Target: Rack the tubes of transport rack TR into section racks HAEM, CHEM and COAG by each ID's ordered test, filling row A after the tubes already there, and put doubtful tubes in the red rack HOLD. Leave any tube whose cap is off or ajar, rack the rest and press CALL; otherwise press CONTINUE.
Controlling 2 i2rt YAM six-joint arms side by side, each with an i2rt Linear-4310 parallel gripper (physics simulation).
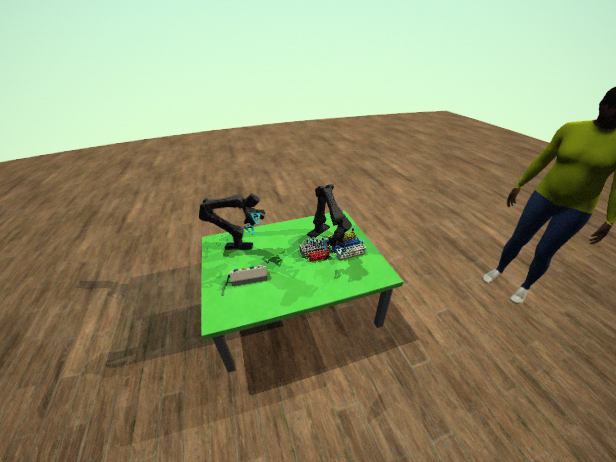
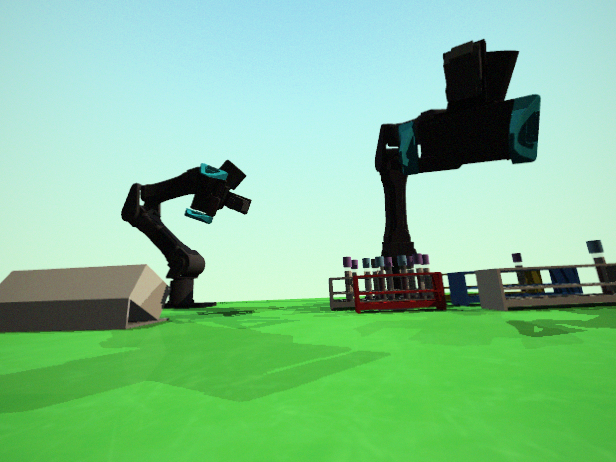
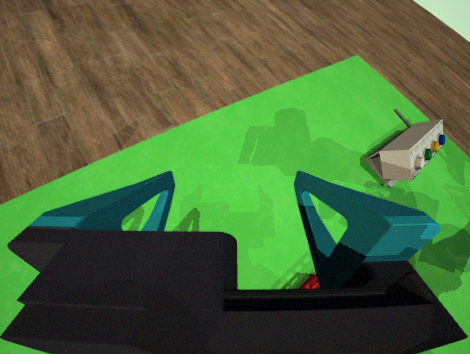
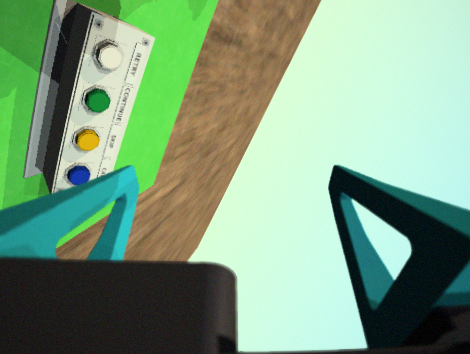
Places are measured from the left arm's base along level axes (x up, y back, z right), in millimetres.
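Where they show: left gripper, fingertip midpoint: (image 1: 331, 256) (image 2: 449, 150) (image 3: 234, 177); right gripper, fingertip midpoint: (image 1: 255, 229) (image 2: 197, 194) (image 4: 233, 176); left arm's base, link origin: (image 1: 318, 231); right arm's base, link origin: (image 1: 239, 246) (image 2: 180, 307).
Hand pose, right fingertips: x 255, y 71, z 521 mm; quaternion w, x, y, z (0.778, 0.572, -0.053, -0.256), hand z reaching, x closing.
Each offset is from my right fingertips to the top centre of the thing. "pt": to the spot under its first point. Level surfaces: height alone.
My left gripper (image 1: 334, 247) (image 2: 467, 140) (image 3: 234, 177) is open and empty, above the racks. My right gripper (image 1: 253, 224) (image 2: 206, 194) (image 4: 233, 176) is open and empty, raised at the left. A grey rack @(pt dx -230, dy -183, dz -224 mm) (image 2: 330, 295) with several purple- and blue-capped tubes stands behind the red rack @(dx -198, dy -288, dz -283 mm) (image 1: 319, 255) (image 2: 400, 304) (image 3: 310, 282). A white rack @(dx -198, dy -424, dz -459 mm) (image 1: 351, 251) (image 2: 491, 290), a blue rack @(pt dx -228, dy -308, dz -408 mm) (image 2: 457, 289) and a yellow rack (image 2: 533, 278) stand right of it. IDs and cap seating are too small to read. The button box @(dx -171, dy -87, dz +152 mm) (image 1: 248, 275) (image 3: 410, 142) shows green CONTINUE @(dx -180, dy -80, dz +118 mm) (image 4: 97, 100) and a blue button @(dx -180, dy -28, dz +203 mm) (image 4: 78, 175), label partly hidden.
The green table @(dx -255 mm) (image 1: 300, 300) (image 3: 215, 145) bears both arms, the racks and the box. Tall tubes stick up from the white rack, one with a blue-grey cap @(pt dx -171, dy -458, dz -532 mm) (image 2: 595, 246). A person (image 1: 575, 170) stands beyond the table at the right.
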